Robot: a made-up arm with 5 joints.
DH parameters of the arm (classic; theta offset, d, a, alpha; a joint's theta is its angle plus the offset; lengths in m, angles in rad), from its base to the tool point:
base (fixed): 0 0 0.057 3.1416
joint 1: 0 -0.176 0.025 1.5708
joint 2: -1.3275 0 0.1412 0
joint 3: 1.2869 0 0.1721 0
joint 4: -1.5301 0.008 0 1.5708
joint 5: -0.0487 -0.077 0 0
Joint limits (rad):
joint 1: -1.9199..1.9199
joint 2: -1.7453..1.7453
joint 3: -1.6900..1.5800
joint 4: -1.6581..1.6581
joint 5: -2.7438..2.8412
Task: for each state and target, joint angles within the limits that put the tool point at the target. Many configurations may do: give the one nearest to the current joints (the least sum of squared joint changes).
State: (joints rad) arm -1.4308 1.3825 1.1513 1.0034 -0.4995
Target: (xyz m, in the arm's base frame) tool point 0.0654 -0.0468 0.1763
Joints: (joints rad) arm -1.9175 1.4772 1.4614 1.1580 -0.4995
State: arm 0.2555 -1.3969 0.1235 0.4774 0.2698
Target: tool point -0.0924 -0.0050 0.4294
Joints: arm -0.0870 -1.7255 -0.0875 0.4303 0.2698
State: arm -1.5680 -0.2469 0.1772 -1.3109 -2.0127
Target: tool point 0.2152 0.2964 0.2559
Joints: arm -1.0567 0.4286 0.0333 -1.0046 -2.0127
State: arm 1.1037 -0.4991 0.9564 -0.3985 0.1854
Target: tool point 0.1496 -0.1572 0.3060
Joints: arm 1.0823 -0.9010 0.9978 -0.4681 0.1854
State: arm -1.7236 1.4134 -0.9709 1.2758 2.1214
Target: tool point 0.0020 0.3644 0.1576
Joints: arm -1.6989 1.1114 -1.1878 1.1811 2.1214
